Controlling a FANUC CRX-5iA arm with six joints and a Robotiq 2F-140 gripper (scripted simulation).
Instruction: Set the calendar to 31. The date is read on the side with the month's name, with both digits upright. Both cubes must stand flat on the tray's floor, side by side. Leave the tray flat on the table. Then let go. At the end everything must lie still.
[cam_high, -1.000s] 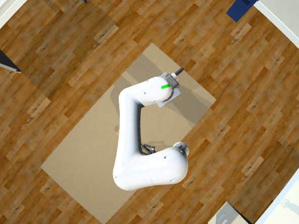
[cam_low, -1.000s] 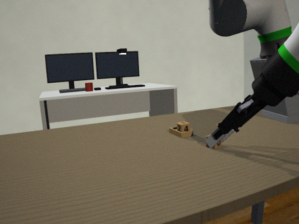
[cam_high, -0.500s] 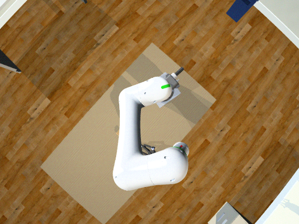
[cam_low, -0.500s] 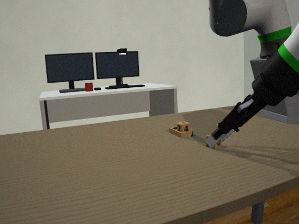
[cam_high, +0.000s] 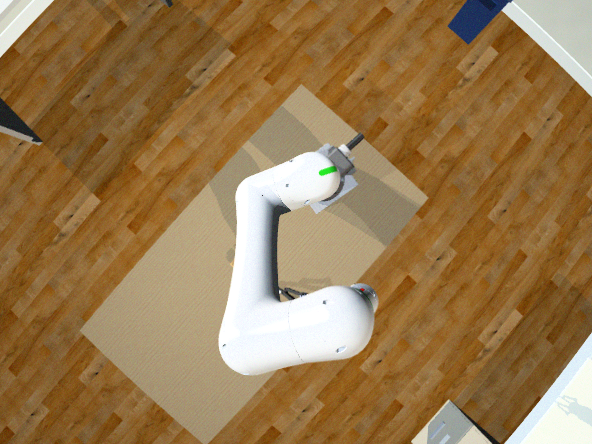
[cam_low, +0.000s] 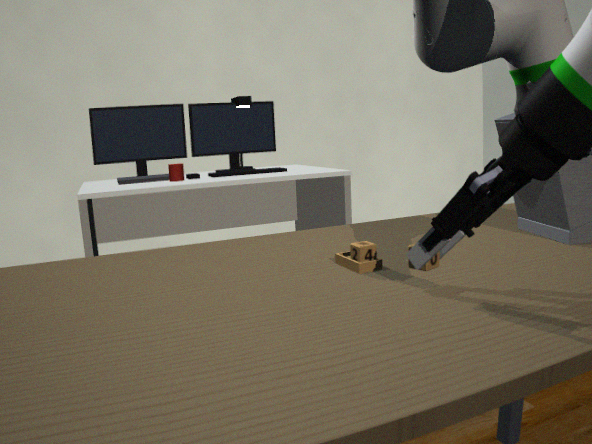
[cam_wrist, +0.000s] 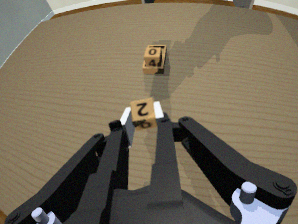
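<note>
Right now the small wooden tray is 17 cm to the right of my hand, 6 cm below it and 4 cm ahead of it. Also, from my hand: wooden number cube (2 cm to the right, 2 cm below, 1 cm ahead).
</note>
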